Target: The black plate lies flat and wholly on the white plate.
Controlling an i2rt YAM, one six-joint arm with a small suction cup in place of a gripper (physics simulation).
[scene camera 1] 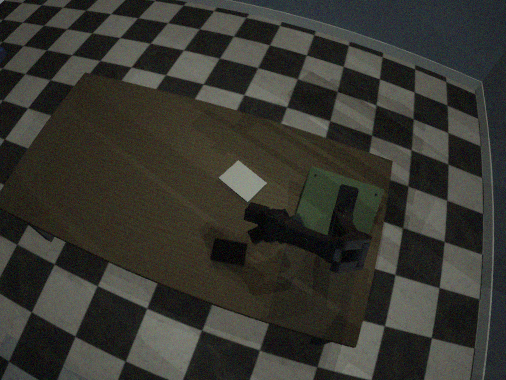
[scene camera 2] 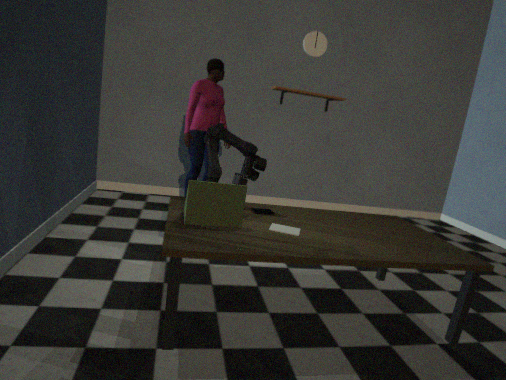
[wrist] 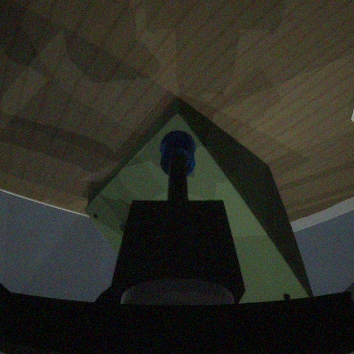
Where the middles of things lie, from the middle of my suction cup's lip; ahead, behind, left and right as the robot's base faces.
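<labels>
There's a white plate [scene camera 1: 244, 182] that sits 22 cm ahead of my suction cup, 22 cm to the right of it and 10 cm below it. The black plate [scene camera 1: 226, 251] is also 10 cm below my suction cup, but it's 9 cm to the left of it and 19 cm ahead of it.
</labels>
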